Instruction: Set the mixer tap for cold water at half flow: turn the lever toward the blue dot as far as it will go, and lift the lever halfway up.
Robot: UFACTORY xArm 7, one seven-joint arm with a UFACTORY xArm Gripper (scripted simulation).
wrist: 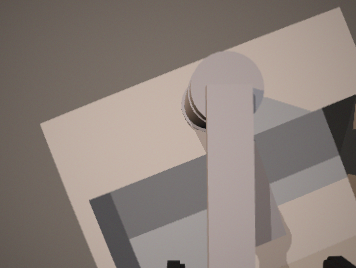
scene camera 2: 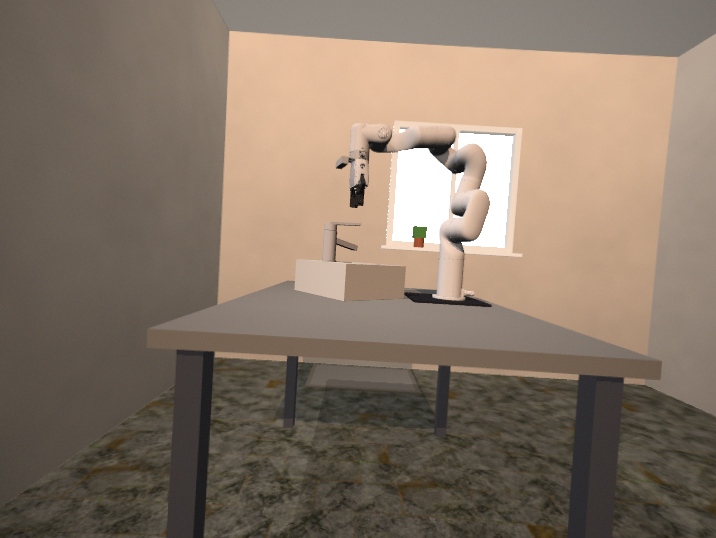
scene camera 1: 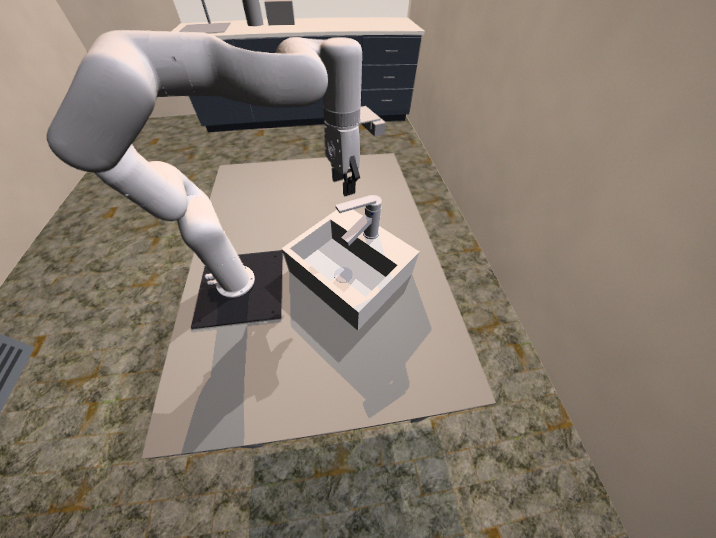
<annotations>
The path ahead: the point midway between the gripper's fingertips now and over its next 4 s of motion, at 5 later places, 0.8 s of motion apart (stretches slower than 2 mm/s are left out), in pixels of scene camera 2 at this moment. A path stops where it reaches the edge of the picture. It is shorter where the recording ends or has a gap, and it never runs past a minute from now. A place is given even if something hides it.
My gripper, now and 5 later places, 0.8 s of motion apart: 356, 206; 355, 213; 355, 220; 355, 222; 354, 227; 354, 230
</annotations>
